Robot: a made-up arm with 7 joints.
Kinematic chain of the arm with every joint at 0, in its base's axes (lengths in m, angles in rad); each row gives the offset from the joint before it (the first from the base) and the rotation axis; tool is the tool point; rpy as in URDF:
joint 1: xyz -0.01 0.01 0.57 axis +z
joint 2: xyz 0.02 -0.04 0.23 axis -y
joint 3: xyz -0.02 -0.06 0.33 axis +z
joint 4: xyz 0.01 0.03 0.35 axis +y
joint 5: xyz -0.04 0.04 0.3 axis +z
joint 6: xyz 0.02 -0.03 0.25 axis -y
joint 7: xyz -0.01 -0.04 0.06 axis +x
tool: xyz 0.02 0 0.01 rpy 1.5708 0 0
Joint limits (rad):
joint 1: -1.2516..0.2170
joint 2: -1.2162..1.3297
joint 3: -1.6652..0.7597
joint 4: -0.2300..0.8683
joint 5: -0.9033..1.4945
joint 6: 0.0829..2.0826
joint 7: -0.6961..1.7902
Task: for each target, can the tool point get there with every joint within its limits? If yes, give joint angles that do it. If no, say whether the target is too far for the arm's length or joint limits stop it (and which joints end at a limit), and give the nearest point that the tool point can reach.
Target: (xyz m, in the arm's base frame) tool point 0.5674 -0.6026 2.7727
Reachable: no: too far | nearest point 0.3509 -0.3729 2.0136 | short by 0.822 m
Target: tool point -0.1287 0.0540 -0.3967
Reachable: no: joint limits stop it (at a limit: joint 2, joint 4, joint 5, joint 6) | nearest point -1.1104 0.4179 0.8255 | short by 1.609 m
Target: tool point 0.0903 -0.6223 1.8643
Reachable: yes | joints -0.5879 -0.2053 -1.0585 0.7515 0.4994 0.4780 1.3719
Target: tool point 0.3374 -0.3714 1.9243
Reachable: yes | joints -0.6960 -0.3388 0.3275 0.1938 1.0812 1.6654 -0.1425
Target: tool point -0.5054 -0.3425 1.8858
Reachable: yes | joints -0.0926 0.4340 -1.3883 0.5572 0.6902 1.2094 0.6159
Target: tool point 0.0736 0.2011 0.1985
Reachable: no: joint limits stop it (at a limit: joint 1, joint 2, joint 4, joint 5, joint 6) | nearest point 1.0328 0.3158 0.7871 | short by 1.131 m
